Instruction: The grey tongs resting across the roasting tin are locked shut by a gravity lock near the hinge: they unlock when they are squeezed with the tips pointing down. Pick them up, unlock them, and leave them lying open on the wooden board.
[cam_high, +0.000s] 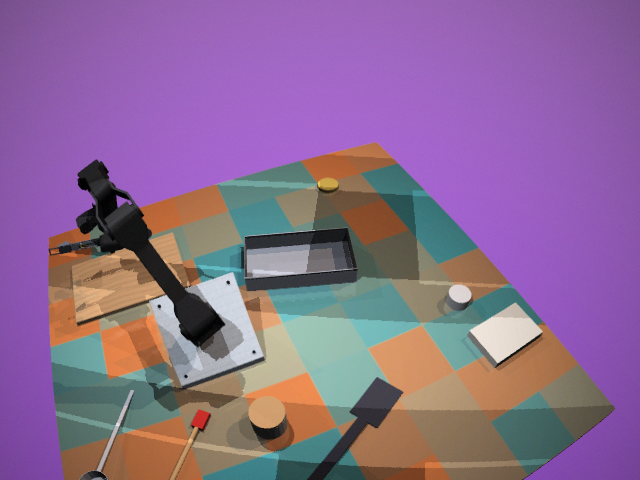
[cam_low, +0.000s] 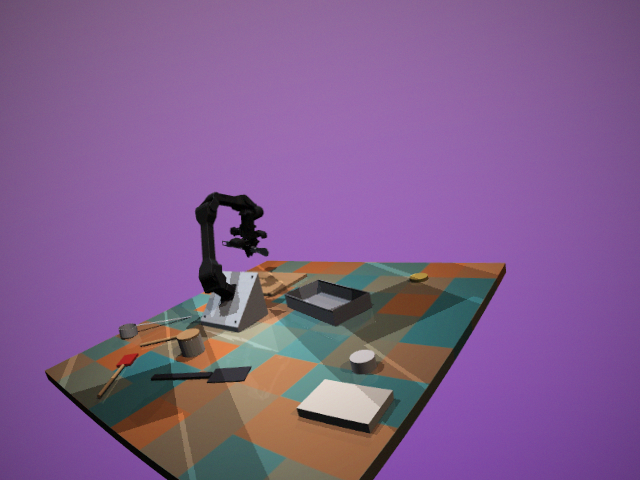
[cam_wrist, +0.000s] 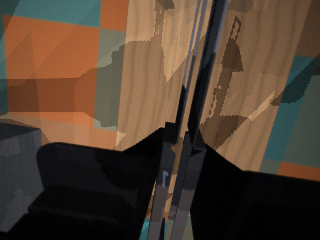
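The wooden board lies 140 mm below my gripper tip, 30 mm to the left of it and 10 mm ahead of it. Also, from my gripper tip: black spatula (710 mm to the right, 310 mm ahead, 140 mm below); then pale flat block (780 mm ahead, 740 mm to the right, 130 mm below); then roasting tin (470 mm ahead, 210 mm to the right, 120 mm below).
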